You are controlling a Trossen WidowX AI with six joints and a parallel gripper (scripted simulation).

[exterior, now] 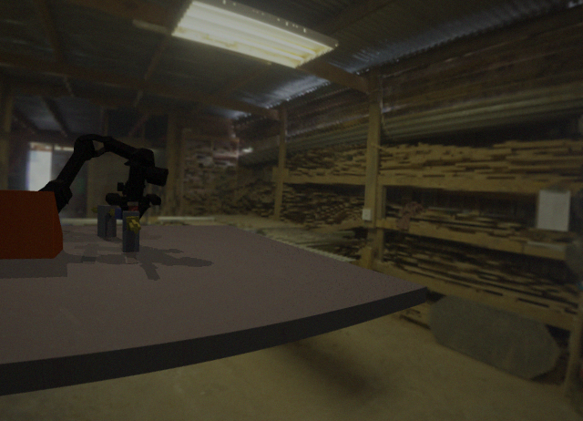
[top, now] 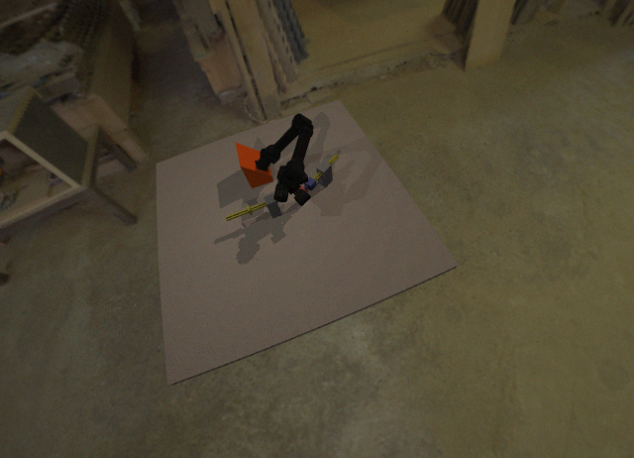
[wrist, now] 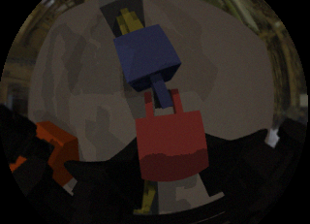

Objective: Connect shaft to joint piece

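Right now my gripper tip is 3 cm below the red square joint piece and 1 cm to the right of it.
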